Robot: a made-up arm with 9 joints. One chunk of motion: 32 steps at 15 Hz.
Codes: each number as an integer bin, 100 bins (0 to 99) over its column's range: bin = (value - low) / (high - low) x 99, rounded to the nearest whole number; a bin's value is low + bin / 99 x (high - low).
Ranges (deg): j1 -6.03..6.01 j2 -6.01..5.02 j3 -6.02..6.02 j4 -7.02..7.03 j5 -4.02..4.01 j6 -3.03..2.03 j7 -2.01..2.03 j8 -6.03..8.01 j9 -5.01..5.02
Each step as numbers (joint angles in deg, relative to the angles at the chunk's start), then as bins.
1 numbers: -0.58 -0.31 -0.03 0.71 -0.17 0.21 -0.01 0.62 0.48
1 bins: 45 51 49 54 47 63 49 47 54
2 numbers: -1.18 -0.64 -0.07 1.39 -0.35 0.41 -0.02 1.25 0.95
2 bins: 40 48 49 59 45 67 49 51 59
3 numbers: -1.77 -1.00 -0.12 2.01 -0.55 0.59 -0.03 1.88 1.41
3 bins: 35 45 49 64 43 71 49 56 63
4 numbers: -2.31 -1.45 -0.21 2.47 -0.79 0.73 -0.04 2.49 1.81
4 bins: 31 41 48 67 40 74 48 60 67
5 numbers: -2.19 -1.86 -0.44 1.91 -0.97 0.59 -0.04 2.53 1.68
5 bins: 32 37 46 63 38 71 48 60 66
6 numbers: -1.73 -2.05 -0.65 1.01 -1.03 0.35 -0.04 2.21 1.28
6 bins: 35 36 44 57 37 66 48 58 62
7 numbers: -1.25 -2.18 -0.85 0.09 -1.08 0.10 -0.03 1.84 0.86
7 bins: 39 34 43 50 36 61 49 55 58
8 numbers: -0.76 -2.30 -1.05 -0.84 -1.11 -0.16 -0.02 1.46 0.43
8 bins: 43 33 41 44 36 56 49 53 54
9 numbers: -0.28 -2.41 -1.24 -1.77 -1.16 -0.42 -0.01 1.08 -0.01
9 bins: 47 32 39 37 35 51 49 50 49
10 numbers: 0.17 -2.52 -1.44 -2.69 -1.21 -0.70 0.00 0.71 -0.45
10 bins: 51 31 38 31 35 46 49 48 45
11 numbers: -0.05 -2.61 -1.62 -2.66 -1.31 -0.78 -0.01 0.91 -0.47
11 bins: 49 31 36 31 33 44 49 49 45
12 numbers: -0.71 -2.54 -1.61 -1.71 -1.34 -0.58 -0.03 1.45 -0.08
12 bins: 44 31 36 37 33 48 49 53 49
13 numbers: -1.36 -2.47 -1.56 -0.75 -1.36 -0.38 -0.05 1.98 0.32
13 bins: 38 32 37 44 33 52 48 56 53
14 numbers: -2.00 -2.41 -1.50 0.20 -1.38 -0.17 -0.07 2.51 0.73
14 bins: 33 32 37 51 33 56 48 60 57
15 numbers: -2.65 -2.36 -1.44 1.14 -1.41 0.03 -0.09 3.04 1.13
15 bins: 28 33 38 57 32 60 47 64 61
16 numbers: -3.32 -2.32 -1.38 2.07 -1.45 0.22 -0.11 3.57 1.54
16 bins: 22 33 38 64 32 64 47 68 65
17 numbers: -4.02 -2.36 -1.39 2.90 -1.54 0.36 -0.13 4.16 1.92
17 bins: 17 33 38 70 31 66 46 72 68
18 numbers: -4.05 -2.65 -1.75 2.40 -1.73 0.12 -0.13 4.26 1.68
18 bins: 16 30 35 66 28 62 46 73 66
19 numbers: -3.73 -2.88 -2.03 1.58 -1.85 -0.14 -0.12 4.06 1.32
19 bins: 19 28 33 61 27 57 46 71 62
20 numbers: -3.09 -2.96 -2.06 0.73 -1.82 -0.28 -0.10 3.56 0.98
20 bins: 24 27 33 55 27 54 47 68 59
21 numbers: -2.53 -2.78 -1.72 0.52 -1.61 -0.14 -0.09 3.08 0.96
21 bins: 29 29 35 53 30 57 47 64 59
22 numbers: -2.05 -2.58 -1.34 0.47 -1.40 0.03 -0.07 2.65 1.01
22 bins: 33 31 38 53 32 60 48 61 59
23 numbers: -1.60 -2.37 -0.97 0.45 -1.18 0.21 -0.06 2.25 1.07
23 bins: 36 33 42 53 35 63 48 58 60
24 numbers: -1.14 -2.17 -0.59 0.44 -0.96 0.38 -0.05 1.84 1.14
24 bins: 40 34 45 53 38 67 48 55 61
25 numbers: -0.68 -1.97 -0.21 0.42 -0.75 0.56 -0.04 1.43 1.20
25 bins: 44 36 48 52 40 70 48 53 61
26 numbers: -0.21 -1.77 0.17 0.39 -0.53 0.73 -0.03 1.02 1.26
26 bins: 48 38 51 52 43 74 49 50 62
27 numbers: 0.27 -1.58 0.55 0.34 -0.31 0.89 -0.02 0.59 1.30
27 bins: 52 40 54 52 46 77 49 47 62
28 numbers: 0.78 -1.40 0.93 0.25 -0.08 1.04 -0.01 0.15 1.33
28 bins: 56 41 57 51 49 80 49 44 63
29 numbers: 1.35 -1.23 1.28 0.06 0.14 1.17 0.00 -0.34 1.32
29 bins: 61 43 60 50 51 82 49 40 62
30 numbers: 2.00 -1.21 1.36 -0.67 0.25 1.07 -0.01 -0.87 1.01
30 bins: 66 43 61 45 53 80 49 36 59
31 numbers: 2.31 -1.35 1.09 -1.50 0.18 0.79 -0.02 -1.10 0.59
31 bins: 69 42 58 39 52 75 49 35 55
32 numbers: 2.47 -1.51 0.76 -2.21 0.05 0.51 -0.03 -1.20 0.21
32 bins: 70 40 56 34 50 69 49 34 52
